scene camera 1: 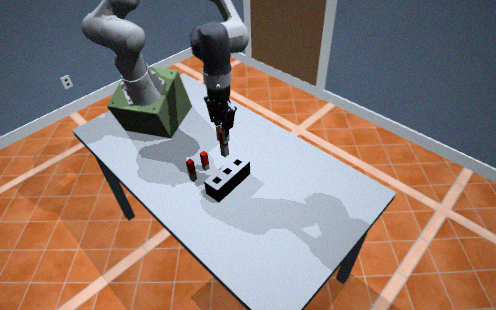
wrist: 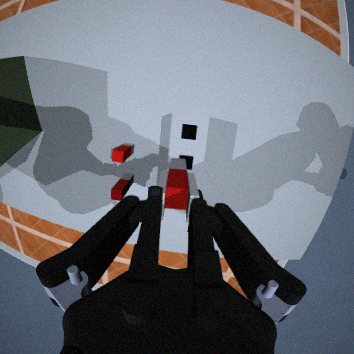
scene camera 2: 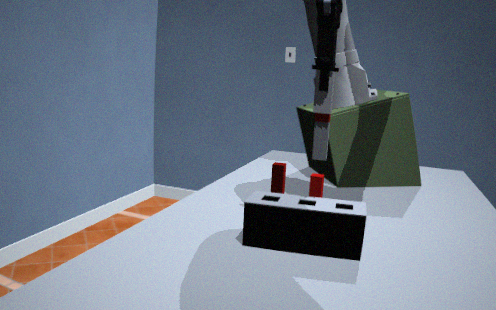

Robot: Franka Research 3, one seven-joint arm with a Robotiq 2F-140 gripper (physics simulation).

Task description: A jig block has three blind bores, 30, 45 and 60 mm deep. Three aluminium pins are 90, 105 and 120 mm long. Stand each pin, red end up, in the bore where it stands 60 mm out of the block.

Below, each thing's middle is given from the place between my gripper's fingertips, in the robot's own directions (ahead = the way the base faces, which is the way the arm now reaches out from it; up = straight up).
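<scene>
The jig block point(scene camera 2: 325, 227) is what I can see, and it's 18 cm below my hand, 2 cm ahead of it and 1 cm to the right of it.
</scene>
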